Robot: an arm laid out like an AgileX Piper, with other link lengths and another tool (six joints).
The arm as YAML. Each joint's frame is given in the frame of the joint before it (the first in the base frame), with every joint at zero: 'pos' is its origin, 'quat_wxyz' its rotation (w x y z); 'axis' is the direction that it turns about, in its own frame. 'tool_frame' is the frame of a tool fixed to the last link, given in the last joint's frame.
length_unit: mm
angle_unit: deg
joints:
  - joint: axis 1
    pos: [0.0, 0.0, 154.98]
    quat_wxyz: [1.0, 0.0, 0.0, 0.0]
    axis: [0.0, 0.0, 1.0]
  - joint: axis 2
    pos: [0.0, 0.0, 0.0]
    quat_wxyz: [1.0, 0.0, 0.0, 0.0]
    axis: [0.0, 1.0, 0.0]
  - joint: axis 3
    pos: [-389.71, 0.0, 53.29]
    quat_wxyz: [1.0, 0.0, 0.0, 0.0]
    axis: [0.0, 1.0, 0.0]
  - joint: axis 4
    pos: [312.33, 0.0, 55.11]
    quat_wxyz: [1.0, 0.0, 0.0, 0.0]
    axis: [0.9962, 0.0, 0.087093]
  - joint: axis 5
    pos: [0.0, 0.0, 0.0]
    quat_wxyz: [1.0, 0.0, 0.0, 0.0]
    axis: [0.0, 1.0, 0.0]
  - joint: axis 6
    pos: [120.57, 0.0, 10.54]
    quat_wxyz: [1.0, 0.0, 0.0, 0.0]
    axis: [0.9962, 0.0, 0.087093]
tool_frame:
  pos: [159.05, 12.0, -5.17]
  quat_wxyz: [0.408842, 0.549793, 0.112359, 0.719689]
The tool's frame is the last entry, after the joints.
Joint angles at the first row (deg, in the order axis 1, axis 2, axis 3, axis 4, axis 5, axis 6):
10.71 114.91 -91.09 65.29 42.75 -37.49
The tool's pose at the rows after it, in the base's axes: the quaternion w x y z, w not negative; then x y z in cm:
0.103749, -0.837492, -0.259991, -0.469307, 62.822, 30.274, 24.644
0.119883, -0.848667, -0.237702, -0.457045, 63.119, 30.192, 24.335
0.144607, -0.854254, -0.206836, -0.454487, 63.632, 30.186, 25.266
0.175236, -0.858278, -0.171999, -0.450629, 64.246, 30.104, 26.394
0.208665, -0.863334, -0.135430, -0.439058, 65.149, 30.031, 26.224
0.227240, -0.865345, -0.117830, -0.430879, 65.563, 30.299, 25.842
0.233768, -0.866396, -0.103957, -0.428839, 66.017, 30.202, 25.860
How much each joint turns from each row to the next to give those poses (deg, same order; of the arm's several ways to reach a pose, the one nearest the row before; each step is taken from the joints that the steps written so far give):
-1.10 2.08 -0.14 0.70 1.86 4.91
-0.46 0.76 -0.03 1.54 0.57 1.79
-0.66 0.27 0.01 3.68 0.65 0.79
-0.81 0.43 -0.10 4.34 1.08 0.83
-0.78 1.68 0.00 4.92 1.20 0.30
-0.09 1.18 0.00 2.67 0.64 0.06
-0.12 0.39 0.00 1.44 -0.22 0.24

